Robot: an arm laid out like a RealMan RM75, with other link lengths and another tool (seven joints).
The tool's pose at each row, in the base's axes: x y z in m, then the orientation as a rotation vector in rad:
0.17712, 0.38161, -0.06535, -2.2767, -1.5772, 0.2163
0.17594, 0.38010, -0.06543, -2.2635, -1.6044, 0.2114
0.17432, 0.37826, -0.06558, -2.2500, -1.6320, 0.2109
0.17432, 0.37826, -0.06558, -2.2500, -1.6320, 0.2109
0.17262, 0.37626, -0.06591, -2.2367, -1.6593, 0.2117
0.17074, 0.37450, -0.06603, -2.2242, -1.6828, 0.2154
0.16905, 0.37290, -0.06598, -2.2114, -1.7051, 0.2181
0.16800, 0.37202, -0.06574, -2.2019, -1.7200, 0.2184
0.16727, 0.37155, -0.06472, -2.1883, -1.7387, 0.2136
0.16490, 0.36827, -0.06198, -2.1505, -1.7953, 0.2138
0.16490, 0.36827, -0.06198, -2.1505, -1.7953, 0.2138
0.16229, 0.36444, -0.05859, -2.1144, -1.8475, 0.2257
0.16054, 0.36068, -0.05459, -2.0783, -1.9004, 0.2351
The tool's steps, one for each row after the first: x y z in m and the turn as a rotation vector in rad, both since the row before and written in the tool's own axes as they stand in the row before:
-0.00184, -0.00053, 0.00015, -0.0049, -0.0036, -0.0210
-0.00229, -0.00083, 0.00029, -0.0036, -0.0065, -0.0207
0.00000, 0.00000, 0.00000, 0.0000, 0.0000, 0.0000
-0.00246, -0.00084, 0.00046, -0.0033, -0.0073, -0.0202
-0.00225, -0.00119, 0.00039, -0.0012, -0.0079, -0.0175
-0.00201, -0.00116, 0.00021, -0.0010, -0.0067, -0.0171
-0.00111, -0.00084, -0.00004, -0.0007, -0.0033, -0.0120
-0.00055, -0.00093, -0.00079, -0.0018, -0.0006, -0.0165
-0.00349, -0.00249, -0.00234, -0.0029, -0.0123, -0.0464
0.00000, 0.00000, 0.00000, 0.0000, 0.0000, 0.0000
-0.00392, -0.00301, -0.00292, 0.0017, -0.0184, -0.0417
-0.00360, -0.00259, -0.00369, -0.0006, -0.0181, -0.0420

